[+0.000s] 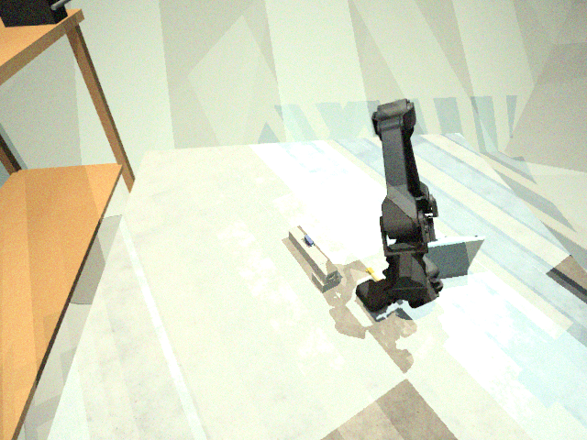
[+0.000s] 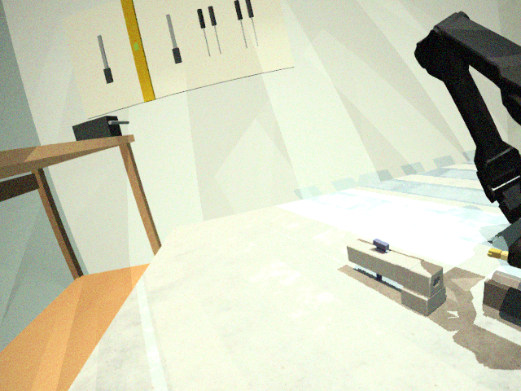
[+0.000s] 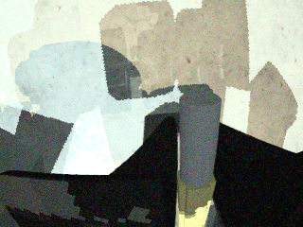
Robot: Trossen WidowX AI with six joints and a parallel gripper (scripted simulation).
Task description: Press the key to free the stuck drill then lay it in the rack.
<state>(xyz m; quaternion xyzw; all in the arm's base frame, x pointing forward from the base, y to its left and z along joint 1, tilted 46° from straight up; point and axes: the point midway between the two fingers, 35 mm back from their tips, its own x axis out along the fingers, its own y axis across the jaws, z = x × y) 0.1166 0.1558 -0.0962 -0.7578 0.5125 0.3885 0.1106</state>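
The rack lies 50 mm to the right of my gripper tip, 30 mm below it and 20 mm ahead of it. The rest, counted from my gripper tip: fixture block 170 mm ahead, 160 mm to the right, 10 mm below; drill 30 mm to the right, 30 mm above, 20 mm ahead; blue key 180 mm to the right, 180 mm ahead.
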